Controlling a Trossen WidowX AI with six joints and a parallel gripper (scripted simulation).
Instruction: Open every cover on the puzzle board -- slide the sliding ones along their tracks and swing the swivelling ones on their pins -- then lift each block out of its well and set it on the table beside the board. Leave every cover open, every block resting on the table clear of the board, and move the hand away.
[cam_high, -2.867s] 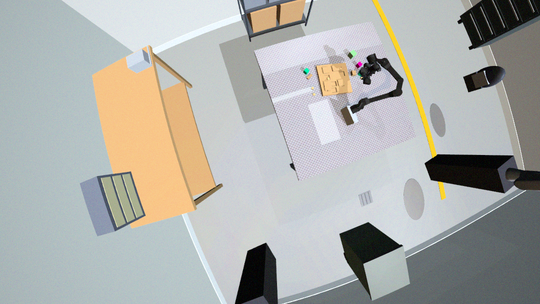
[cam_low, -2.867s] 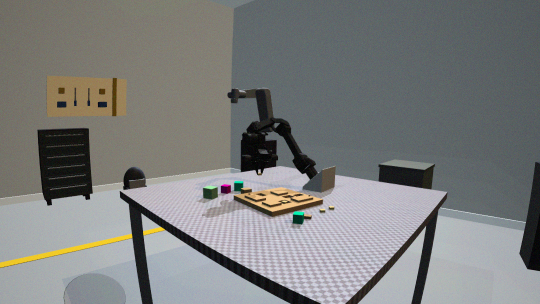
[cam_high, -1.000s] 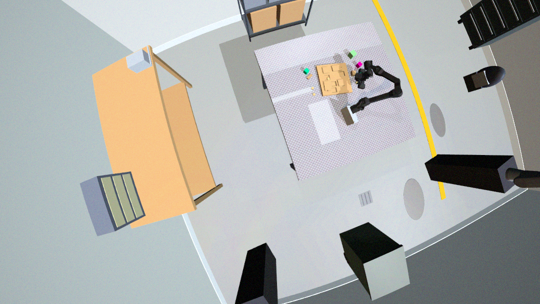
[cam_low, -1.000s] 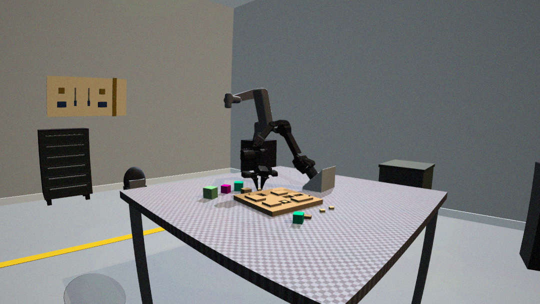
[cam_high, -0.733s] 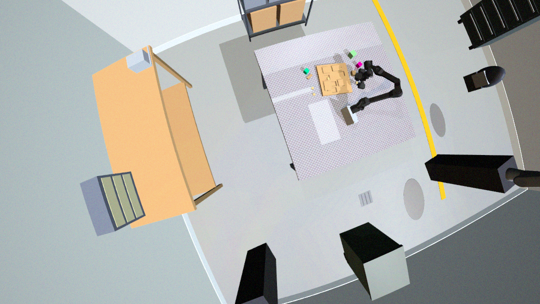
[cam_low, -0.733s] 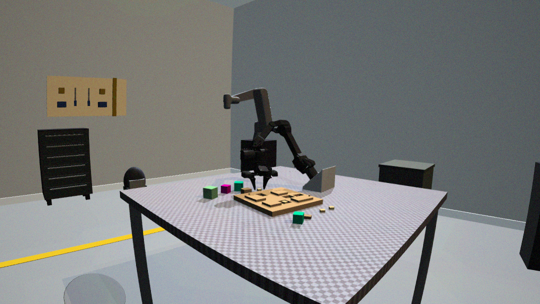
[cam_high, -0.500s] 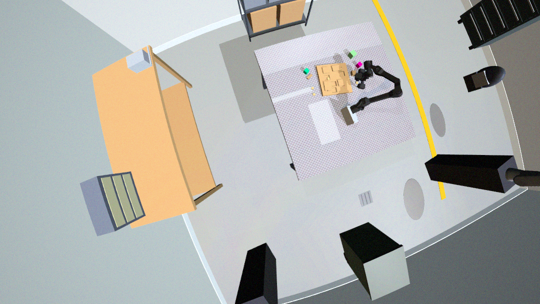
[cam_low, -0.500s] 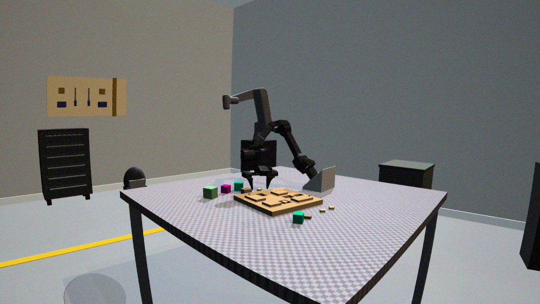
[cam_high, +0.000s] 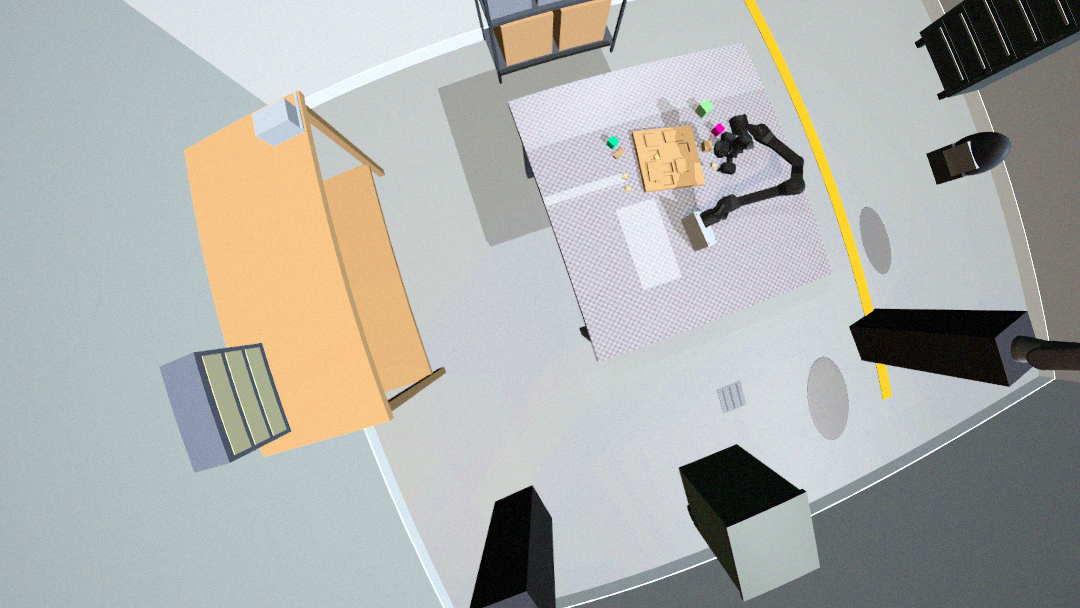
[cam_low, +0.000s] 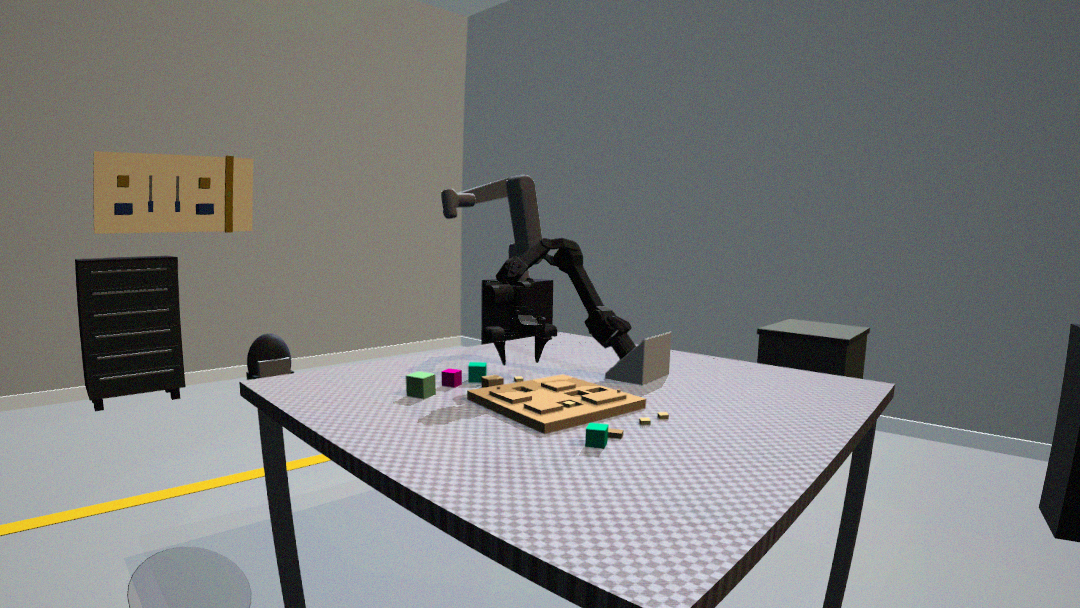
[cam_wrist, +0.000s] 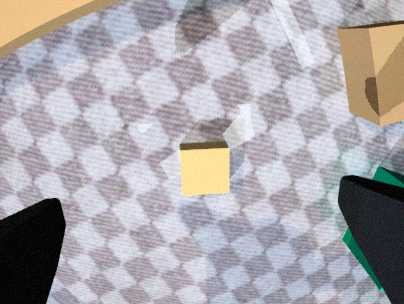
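Right now the puzzle board is 140 mm ahead of my gripper tip, 200 mm to the left of it and 30 mm below it. From my gripper tip the other things lie so: magenta block (150 mm ahead, 110 mm to the right, 30 mm below); light green block (270 mm ahead, 100 mm to the right, 20 mm below).
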